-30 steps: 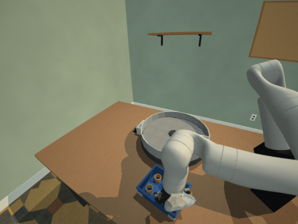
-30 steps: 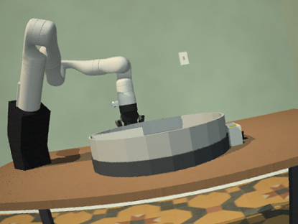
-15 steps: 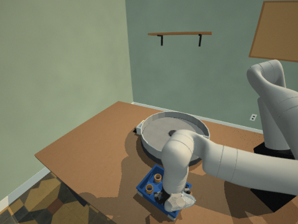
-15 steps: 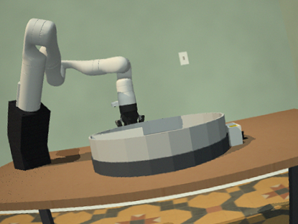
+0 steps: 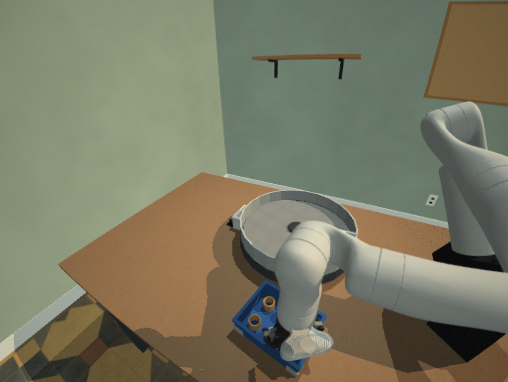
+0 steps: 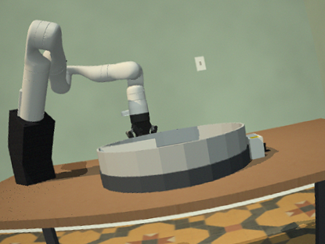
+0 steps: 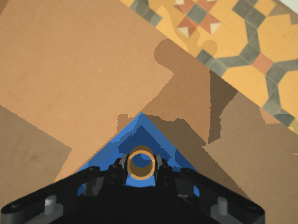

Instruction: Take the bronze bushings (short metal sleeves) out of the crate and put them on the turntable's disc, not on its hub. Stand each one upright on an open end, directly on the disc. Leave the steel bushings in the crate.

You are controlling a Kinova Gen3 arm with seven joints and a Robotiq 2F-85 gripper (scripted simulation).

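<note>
The blue crate lies 4 cm ahead of my hand and 4 cm to the right of it. The rest, counted from my hand: turntable disc (7 cm ahead, 39 cm to the right, 2 cm above).
</note>
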